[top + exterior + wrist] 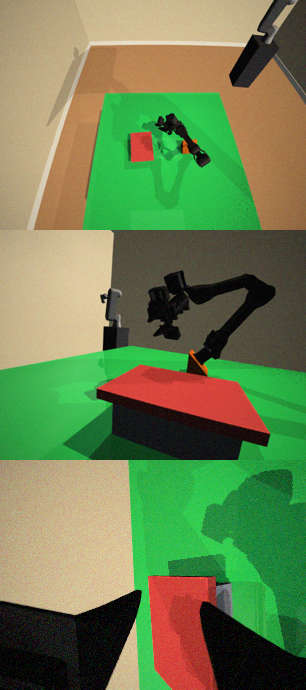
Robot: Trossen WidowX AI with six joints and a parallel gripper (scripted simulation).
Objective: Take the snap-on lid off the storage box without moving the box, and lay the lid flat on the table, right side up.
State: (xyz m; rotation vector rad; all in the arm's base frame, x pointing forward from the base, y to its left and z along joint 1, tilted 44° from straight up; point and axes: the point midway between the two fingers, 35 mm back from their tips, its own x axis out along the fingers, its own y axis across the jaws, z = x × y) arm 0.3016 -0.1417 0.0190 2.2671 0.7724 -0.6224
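Right now the red lid is 11 cm ahead of my gripper tip, 14 cm to the left of it and 11 cm below it. Also, from my gripper tip: storage box (11 cm ahead, 14 cm to the left, 15 cm below).
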